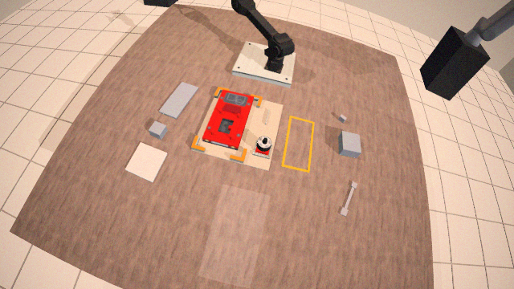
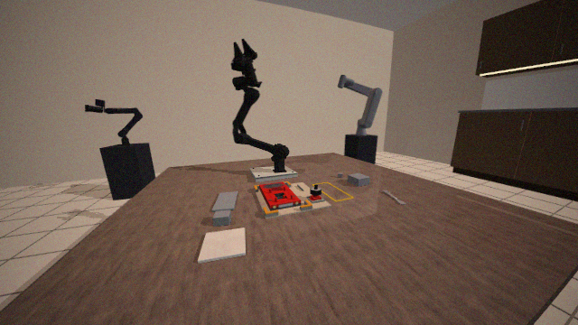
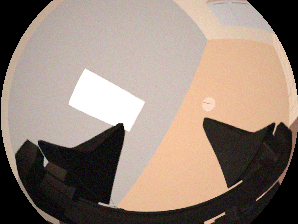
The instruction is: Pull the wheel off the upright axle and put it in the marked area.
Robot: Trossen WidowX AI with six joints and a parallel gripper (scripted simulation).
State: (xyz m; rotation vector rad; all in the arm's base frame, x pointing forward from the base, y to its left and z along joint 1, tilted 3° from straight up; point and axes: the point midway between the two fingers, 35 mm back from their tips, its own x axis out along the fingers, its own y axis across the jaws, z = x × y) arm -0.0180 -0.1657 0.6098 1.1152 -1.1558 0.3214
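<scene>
The black wheel lies 62 cm below my gripper tip, 39 cm ahead of it and 22 cm to the left of it. The rest, counted from my gripper tip: grey cube 65 cm below, 46 cm to the left, 17 cm ahead; wrench-like bar 66 cm below, 51 cm to the left, 46 cm ahead; white tile 66 cm below, 54 cm ahead, 9 cm to the right.
</scene>
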